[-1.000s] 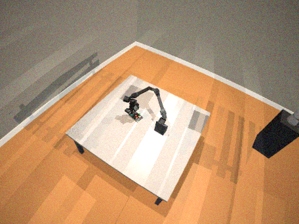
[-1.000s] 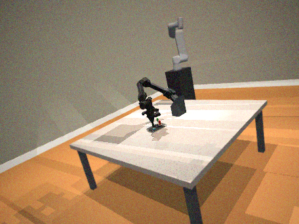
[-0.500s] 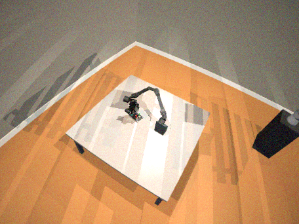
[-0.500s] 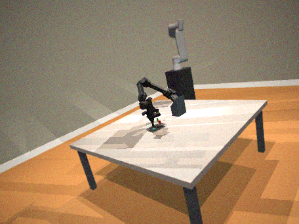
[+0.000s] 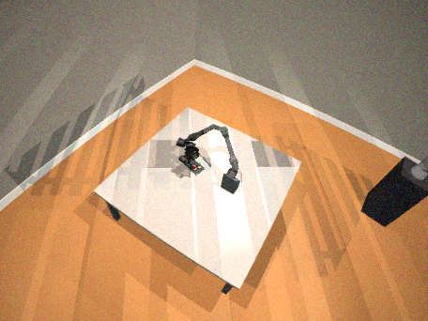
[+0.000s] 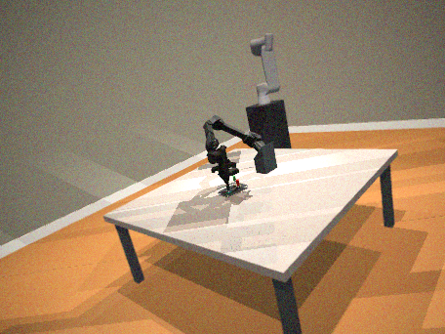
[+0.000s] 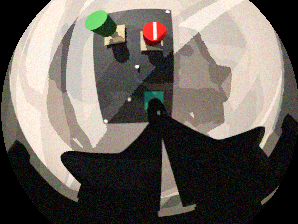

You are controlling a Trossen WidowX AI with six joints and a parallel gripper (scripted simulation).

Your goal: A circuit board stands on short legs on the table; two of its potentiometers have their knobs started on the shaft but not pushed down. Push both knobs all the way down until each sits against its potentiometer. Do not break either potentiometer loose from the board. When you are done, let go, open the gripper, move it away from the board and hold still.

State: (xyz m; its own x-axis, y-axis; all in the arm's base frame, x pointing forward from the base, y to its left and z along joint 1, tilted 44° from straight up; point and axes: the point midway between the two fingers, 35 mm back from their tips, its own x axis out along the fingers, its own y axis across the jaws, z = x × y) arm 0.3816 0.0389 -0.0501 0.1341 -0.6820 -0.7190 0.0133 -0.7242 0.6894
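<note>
My gripper tip is 7 cm past the red knob and 1 cm above it.
</note>
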